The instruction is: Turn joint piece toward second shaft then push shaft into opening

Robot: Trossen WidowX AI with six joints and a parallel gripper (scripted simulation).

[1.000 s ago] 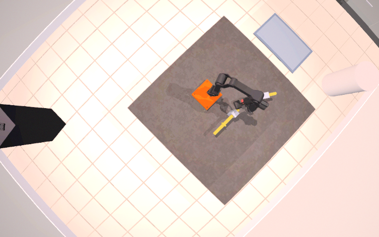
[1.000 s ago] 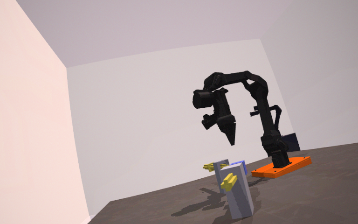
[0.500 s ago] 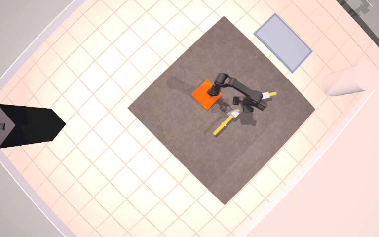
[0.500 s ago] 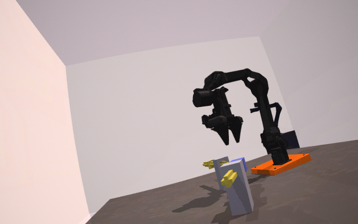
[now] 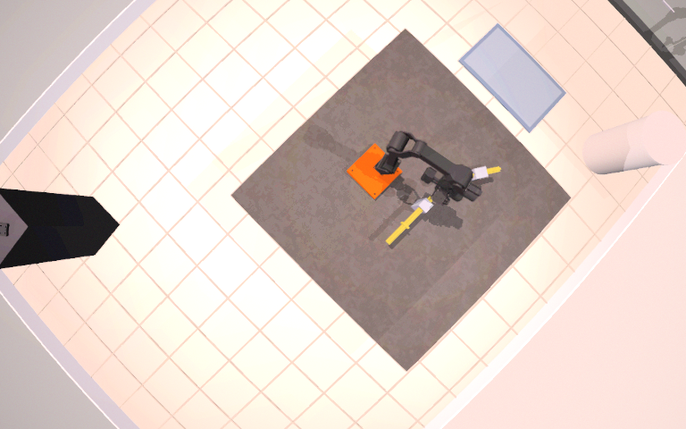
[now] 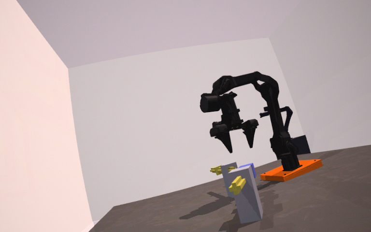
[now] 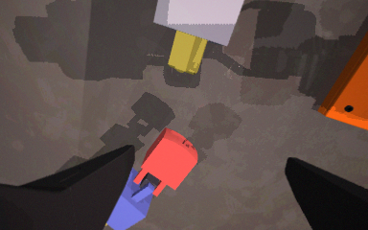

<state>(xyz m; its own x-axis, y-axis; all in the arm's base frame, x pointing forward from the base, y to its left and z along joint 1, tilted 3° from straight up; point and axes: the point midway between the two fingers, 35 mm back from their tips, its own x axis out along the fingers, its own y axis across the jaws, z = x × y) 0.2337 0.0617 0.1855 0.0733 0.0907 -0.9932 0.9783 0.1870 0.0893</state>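
Right now my gripper tip is 70 mm above the red joint piece, 60 mm to the right of it and 30 mm short of it.
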